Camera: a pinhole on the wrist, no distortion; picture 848 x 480 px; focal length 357.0 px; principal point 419.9 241.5 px. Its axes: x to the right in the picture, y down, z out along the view. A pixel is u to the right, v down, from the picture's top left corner.
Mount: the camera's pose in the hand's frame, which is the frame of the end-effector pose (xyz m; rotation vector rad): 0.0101 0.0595 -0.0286 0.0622 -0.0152 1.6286
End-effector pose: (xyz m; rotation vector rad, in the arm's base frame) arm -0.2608 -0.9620 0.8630 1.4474 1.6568 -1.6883
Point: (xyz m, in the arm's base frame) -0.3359 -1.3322 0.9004
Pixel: 398.4 398.5
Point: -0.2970 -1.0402 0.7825
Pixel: 353.6 144.8
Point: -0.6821 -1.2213 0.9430
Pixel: 117.8 273.9
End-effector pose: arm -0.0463 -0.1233 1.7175 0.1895 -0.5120 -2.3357
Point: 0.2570 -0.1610 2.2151
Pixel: 807.1 427.2
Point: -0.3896 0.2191 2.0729
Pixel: 215.8 259.8
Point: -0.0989 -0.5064 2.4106
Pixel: 719.3 38.3
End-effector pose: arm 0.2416 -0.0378 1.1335 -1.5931 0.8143 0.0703
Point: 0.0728 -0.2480 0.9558
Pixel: behind the camera
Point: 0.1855 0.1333 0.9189
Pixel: 727.5 281.2
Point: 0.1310 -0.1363 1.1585
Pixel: behind the camera
